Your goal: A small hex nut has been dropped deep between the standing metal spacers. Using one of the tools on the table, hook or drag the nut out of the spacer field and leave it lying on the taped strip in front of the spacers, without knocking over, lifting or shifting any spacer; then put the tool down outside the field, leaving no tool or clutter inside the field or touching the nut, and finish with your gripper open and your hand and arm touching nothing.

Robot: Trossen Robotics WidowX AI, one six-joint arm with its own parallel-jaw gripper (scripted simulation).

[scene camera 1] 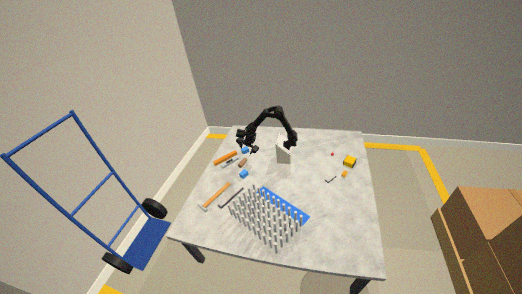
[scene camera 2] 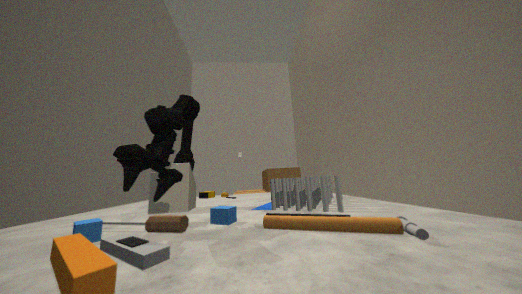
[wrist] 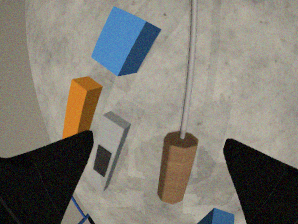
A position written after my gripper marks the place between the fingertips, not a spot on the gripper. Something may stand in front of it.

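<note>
Gripper state: my gripper (scene camera 2: 141, 196), visible also at (wrist: 160, 142), is open and holds nothing. A grey block appears at (scene camera 2: 141, 253) and (wrist: 111, 135). A brown-handled pick (scene camera 2: 172, 223) is visible. An orange-handled hammer (scene camera 2: 396, 224) is visible as well; in the wrist view the hammer is out of frame.
</note>
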